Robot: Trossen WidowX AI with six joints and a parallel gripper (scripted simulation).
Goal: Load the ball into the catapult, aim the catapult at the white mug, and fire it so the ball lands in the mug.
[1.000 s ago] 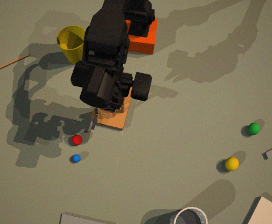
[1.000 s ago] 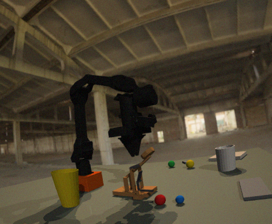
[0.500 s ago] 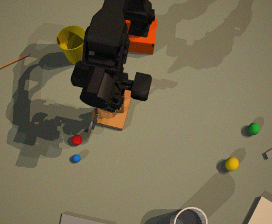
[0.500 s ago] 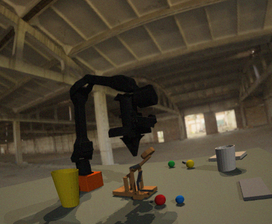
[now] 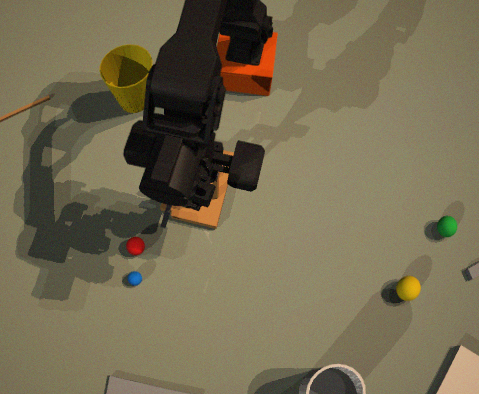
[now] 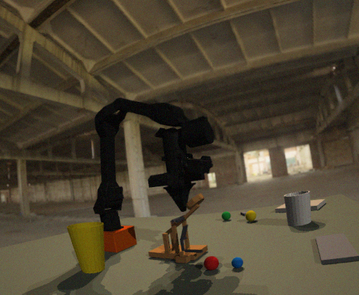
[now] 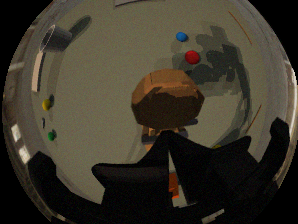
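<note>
The wooden catapult lies 1 cm behind my gripper tip, 2 cm to the right of it and 5 cm below it. Also, from my gripper tip: red ball (10 cm ahead, 9 cm to the right, 11 cm below); then yellow cup (18 cm behind, 18 cm to the right, 9 cm below); then blue ball (15 cm ahead, 8 cm to the right, 11 cm below).
</note>
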